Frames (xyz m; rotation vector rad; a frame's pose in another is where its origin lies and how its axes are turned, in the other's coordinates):
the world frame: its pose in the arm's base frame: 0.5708 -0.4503 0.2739 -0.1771 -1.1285 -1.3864
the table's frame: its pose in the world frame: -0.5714 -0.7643 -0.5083 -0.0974 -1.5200 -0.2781
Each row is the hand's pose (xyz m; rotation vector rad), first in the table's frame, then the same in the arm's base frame.
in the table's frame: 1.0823 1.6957 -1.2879 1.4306 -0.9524 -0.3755
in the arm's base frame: 0.3446 -0.6197 1.6225 0.9828 2.5617 -1.0289
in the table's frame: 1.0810 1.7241 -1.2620 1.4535 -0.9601 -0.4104
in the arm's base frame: 0.3747 -0.5964 1.6280 0.9337 2.5559 -1.0586
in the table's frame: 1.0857 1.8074 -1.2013 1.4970 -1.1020 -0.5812
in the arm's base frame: 0.4520 -0.5340 1.6560 0.7397 2.4097 -1.1628
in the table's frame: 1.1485 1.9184 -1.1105 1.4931 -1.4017 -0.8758
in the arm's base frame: 0.5236 -0.4074 1.7140 0.4614 2.0826 -1.2658
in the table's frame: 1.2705 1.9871 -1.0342 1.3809 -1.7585 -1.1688
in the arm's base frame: 0.5239 -0.2611 1.7774 0.2408 1.6891 -1.2867
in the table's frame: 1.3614 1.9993 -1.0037 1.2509 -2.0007 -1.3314
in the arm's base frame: 0.4873 -0.1783 1.8114 0.1396 1.4255 -1.2661
